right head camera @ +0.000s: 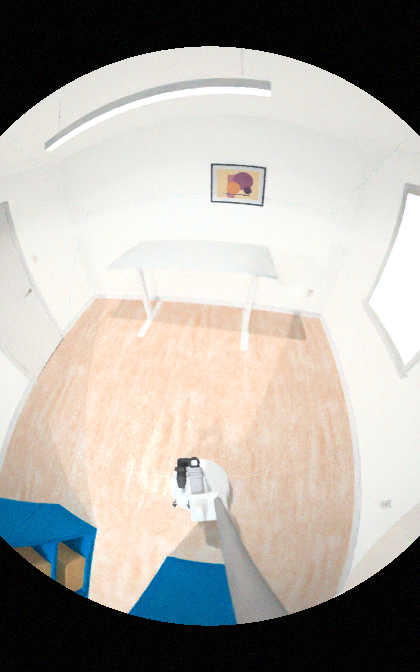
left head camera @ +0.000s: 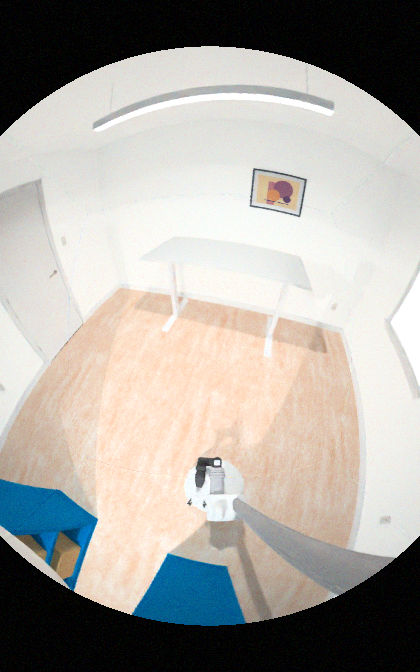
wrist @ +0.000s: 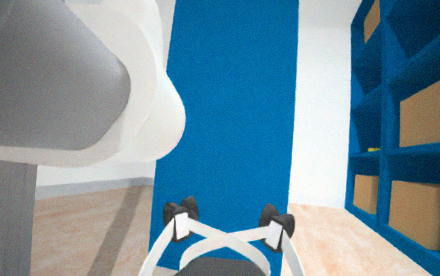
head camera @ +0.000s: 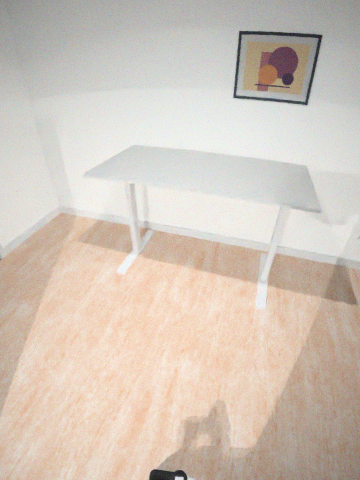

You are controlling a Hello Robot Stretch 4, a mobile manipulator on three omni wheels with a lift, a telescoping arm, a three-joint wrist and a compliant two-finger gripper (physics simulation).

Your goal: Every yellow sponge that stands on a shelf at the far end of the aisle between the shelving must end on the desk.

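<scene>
The desk has a pale grey top and white legs and stands against the far wall in the head views. No sponge shows on its top. In the wrist view a small yellow thing, probably a sponge, lies on a shelf of the blue shelving at the right, far off and partly hidden by an upright. My gripper is open and empty, with its fingertips apart in front of a blue end panel, away from the desk and the yellow thing.
Blue shelving with cardboard boxes stands at the lower left of both side head views. Another blue unit is close behind my base. A framed picture hangs above the desk.
</scene>
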